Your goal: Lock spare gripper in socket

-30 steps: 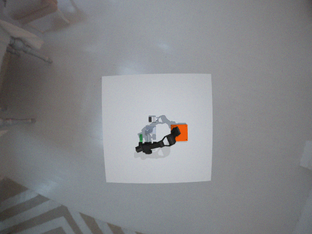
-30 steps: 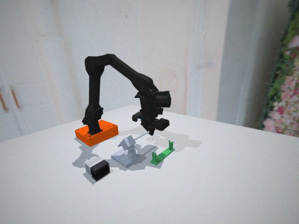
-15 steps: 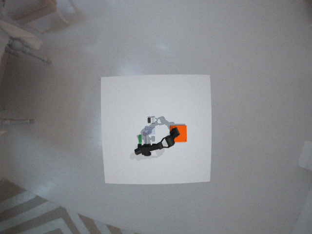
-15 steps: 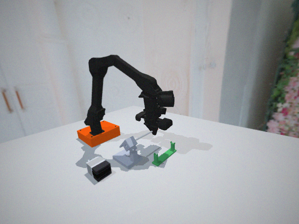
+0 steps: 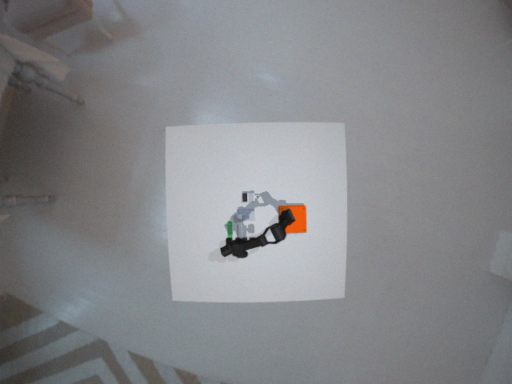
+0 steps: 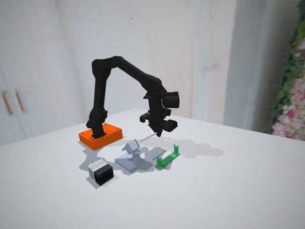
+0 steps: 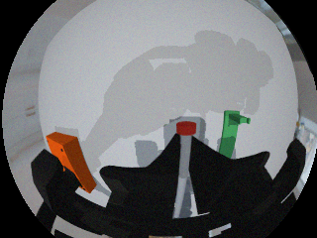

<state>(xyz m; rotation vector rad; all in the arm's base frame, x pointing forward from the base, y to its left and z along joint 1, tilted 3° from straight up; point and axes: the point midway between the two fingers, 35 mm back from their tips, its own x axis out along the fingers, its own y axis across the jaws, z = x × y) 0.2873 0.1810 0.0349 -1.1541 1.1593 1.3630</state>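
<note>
Now: gripper tip 100 mm short of the green cradle, 40 mm to the left of it and 40 mm above it. From my gripper tip the other things lie so: grey mount: 170 mm to the right, 10 mm below, 10 mm ahead; spare gripper: 290 mm to the right, 40 mm below, 40 mm behind.
</note>
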